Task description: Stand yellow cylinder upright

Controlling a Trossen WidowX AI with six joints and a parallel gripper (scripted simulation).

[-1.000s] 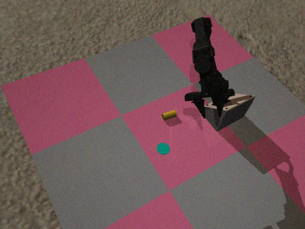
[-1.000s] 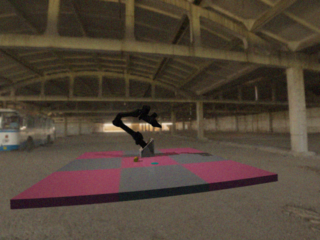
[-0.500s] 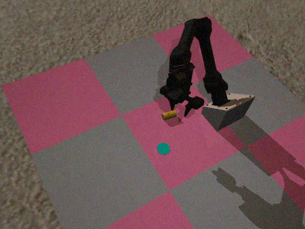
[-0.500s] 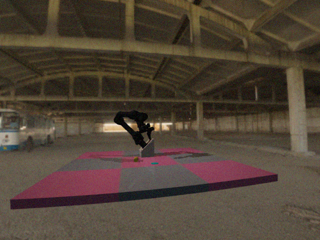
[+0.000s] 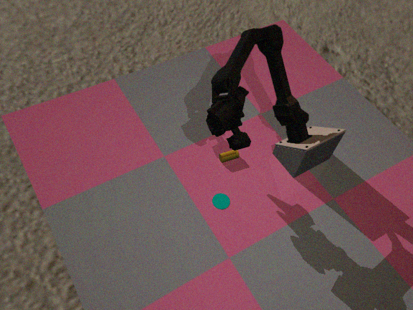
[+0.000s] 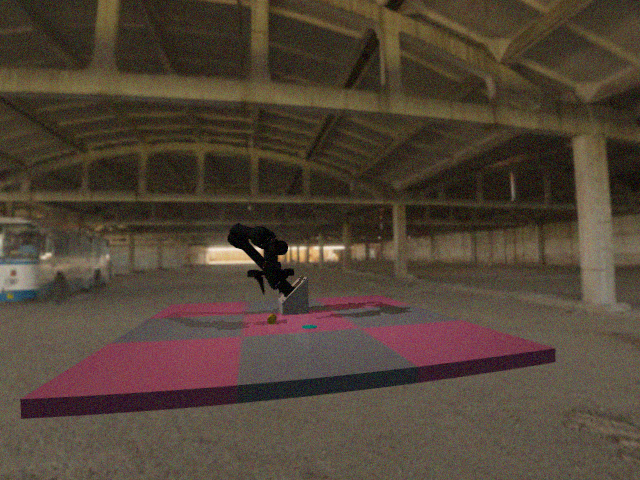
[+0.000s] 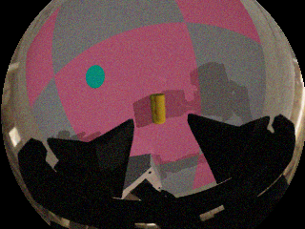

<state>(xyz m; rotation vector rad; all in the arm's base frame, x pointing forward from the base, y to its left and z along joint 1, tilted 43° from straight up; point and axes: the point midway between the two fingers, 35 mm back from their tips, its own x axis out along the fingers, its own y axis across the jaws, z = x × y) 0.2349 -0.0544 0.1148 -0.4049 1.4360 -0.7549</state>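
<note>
The yellow cylinder lies 2 cm behind my gripper tip and 11 cm below it. Round my gripper tip: cyan circle: 10 cm ahead, 13 cm to the left, 12 cm below.
</note>
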